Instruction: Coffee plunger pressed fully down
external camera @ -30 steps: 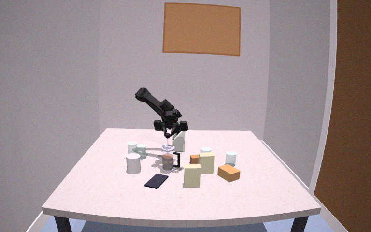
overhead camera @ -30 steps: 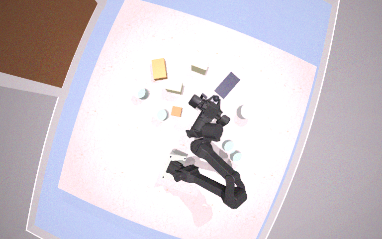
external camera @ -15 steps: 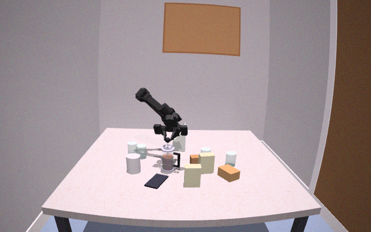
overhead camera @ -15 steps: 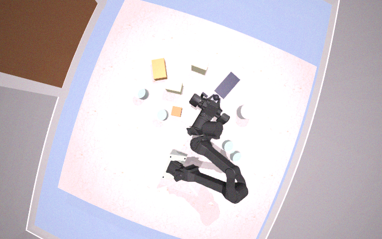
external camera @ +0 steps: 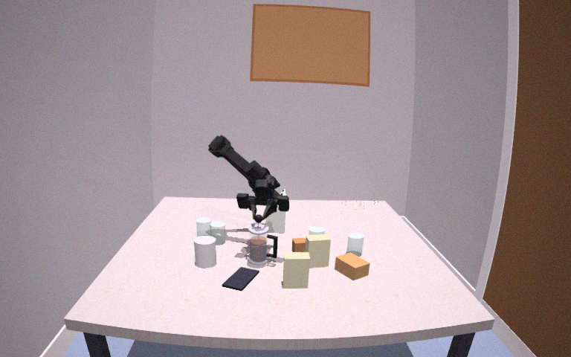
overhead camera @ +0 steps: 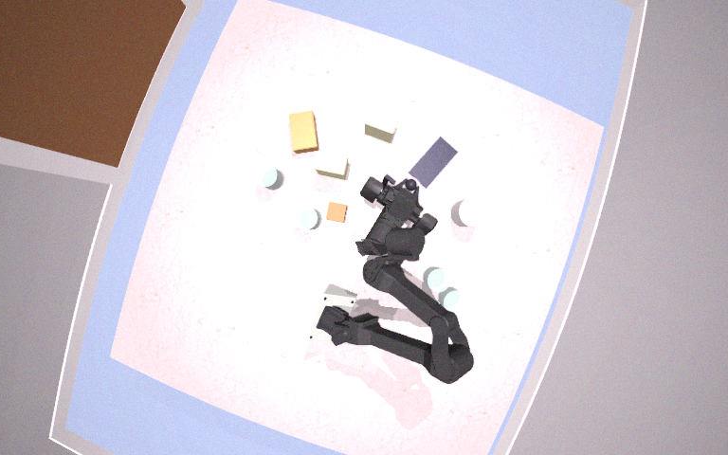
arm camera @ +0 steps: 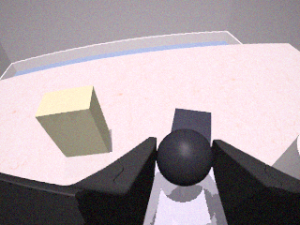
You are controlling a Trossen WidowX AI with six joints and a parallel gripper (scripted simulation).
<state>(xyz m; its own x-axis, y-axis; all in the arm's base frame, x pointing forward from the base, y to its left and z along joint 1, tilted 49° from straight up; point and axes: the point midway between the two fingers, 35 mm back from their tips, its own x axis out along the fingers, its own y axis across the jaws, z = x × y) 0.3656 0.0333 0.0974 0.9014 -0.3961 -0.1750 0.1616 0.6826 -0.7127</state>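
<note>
Right now my gripper tip is 90 mm above the coffee press, 20 mm past it and 10 mm to the right of it. Also, from my gripper tip: dark tablet (180 mm below, 110 mm ahead, 50 mm to the right); white cylinder (190 mm to the right, 130 mm below, 10 mm ahead).
</note>
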